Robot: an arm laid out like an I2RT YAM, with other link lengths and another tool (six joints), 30 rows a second.
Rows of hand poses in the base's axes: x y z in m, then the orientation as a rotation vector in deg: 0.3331, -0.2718, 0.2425, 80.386, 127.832, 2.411; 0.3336, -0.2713, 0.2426, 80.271, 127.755, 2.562; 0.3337, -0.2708, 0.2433, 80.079, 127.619, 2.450; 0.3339, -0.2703, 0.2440, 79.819, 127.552, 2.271; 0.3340, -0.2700, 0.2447, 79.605, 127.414, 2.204; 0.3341, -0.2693, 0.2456, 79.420, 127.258, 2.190; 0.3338, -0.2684, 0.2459, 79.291, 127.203, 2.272; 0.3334, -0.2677, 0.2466, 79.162, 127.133, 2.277; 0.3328, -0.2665, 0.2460, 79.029, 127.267, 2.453; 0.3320, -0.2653, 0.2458, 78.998, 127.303, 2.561; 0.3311, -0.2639, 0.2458, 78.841, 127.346, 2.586; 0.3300, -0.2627, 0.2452, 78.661, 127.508, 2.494; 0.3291, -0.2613, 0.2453, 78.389, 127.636, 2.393; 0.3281, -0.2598, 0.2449, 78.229, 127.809, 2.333; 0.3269, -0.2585, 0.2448, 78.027, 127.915, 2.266; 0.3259, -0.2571, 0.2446, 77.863, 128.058, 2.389; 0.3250, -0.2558, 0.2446, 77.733, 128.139, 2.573; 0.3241, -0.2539, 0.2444, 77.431, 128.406, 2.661; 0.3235, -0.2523, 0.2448, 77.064, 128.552, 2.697
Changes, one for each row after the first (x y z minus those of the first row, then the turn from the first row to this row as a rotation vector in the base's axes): 0.0005, 0.0005, 0.0001, 0.017, -0.158, 0.066; 0.0006, 0.0010, 0.0008, -0.180, -0.294, 0.107; 0.0008, 0.0015, 0.0015, -0.420, -0.378, 0.203; 0.0009, 0.0018, 0.0022, -0.599, -0.540, 0.265; 0.0010, 0.0025, 0.0031, -0.741, -0.725, 0.312; 0.0007, 0.0034, 0.0034, -0.764, -0.846, 0.383; 0.0003, 0.0041, 0.0041, -0.839, -0.950, 0.434; -0.0003, 0.0053, 0.0035, -0.738, -0.962, 0.598; -0.0011, 0.0065, 0.0033, -0.672, -0.986, 0.651; -0.0020, 0.0079, 0.0033, -0.706, -1.021, 0.767; -0.0031, 0.0091, 0.0027, -0.779, -0.929, 0.921; -0.0040, 0.0105, 0.0028, -0.907, -0.895, 1.115; -0.0050, 0.0120, 0.0024, -0.948, -0.798, 1.267; -0.0062, 0.0133, 0.0023, -1.034, -0.766, 1.417; -0.0072, 0.0147, 0.0021, -0.974, -0.762, 1.594; -0.0081, 0.0160, 0.0021, -0.886, -0.815, 1.737; -0.0090, 0.0179, 0.0019, -0.859, -0.752, 2.038; -0.0096, 0.0195, 0.0023, -0.935, -0.787, 2.322
